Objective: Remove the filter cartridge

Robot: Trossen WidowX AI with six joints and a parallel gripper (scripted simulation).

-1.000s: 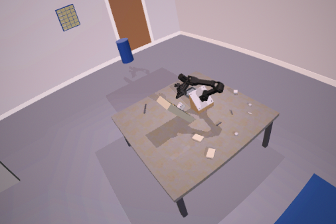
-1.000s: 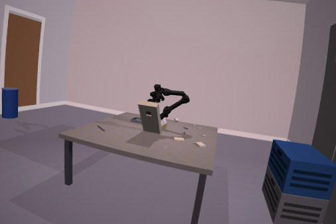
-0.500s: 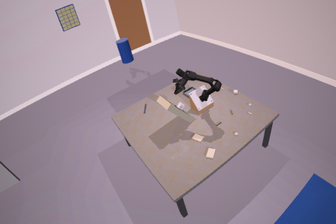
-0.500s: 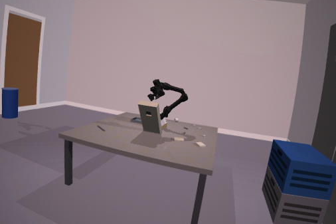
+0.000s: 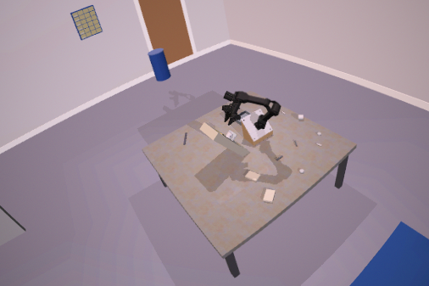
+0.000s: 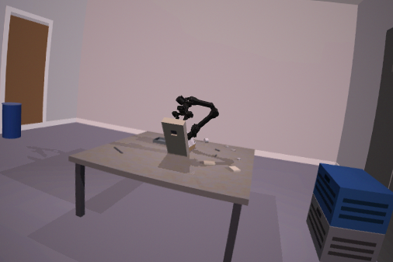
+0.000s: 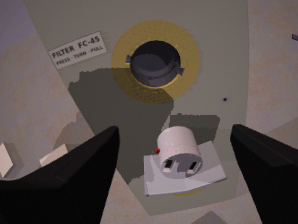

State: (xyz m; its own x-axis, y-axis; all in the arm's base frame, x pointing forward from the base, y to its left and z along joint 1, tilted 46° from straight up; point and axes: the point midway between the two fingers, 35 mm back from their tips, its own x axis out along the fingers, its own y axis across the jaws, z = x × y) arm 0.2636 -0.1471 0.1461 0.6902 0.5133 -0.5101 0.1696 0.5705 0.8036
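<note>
Now: gripper tip 10 mm past the white round filter cartridge and 100 mm above it. From my gripper tip the other things lie so: service panel: 40 mm ahead, 120 mm below; then shallow grey tray: 350 mm behind, 290 mm to the right, 280 mm below.
</note>
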